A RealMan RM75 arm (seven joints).
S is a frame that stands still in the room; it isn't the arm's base.
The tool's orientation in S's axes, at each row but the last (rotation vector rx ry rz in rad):
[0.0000 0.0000 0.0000]
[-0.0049 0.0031 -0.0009]
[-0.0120 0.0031 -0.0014]
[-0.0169 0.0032 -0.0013]
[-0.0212 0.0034 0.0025]
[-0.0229 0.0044 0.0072]
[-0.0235 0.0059 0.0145]
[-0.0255 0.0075 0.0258]
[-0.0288 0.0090 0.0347]
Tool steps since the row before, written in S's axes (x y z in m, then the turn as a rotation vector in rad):
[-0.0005 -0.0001 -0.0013 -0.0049 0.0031 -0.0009]
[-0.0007 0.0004 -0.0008 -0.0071 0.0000 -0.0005]
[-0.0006 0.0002 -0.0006 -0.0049 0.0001 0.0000]
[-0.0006 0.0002 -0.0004 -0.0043 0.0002 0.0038]
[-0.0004 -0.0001 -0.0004 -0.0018 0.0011 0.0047]
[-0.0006 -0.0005 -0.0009 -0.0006 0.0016 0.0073]
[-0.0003 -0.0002 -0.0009 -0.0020 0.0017 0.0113]
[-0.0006 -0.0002 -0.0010 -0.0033 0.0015 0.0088]
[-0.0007 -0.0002 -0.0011 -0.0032 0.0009 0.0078]
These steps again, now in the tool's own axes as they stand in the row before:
[-0.0005 -0.0001 -0.0013 -0.0049 0.0031 -0.0009]
[-0.0007 0.0004 -0.0008 -0.0071 0.0000 -0.0005]
[-0.0006 0.0002 -0.0006 -0.0049 0.0001 0.0000]
[-0.0006 0.0002 -0.0004 -0.0043 0.0001 0.0038]
[-0.0004 -0.0001 -0.0004 -0.0018 0.0010 0.0047]
[-0.0006 -0.0005 -0.0009 -0.0006 0.0014 0.0073]
[-0.0003 -0.0002 -0.0009 -0.0020 0.0015 0.0113]
[-0.0006 -0.0002 -0.0010 -0.0033 0.0014 0.0088]
[-0.0007 -0.0001 -0.0011 -0.0032 0.0008 0.0078]

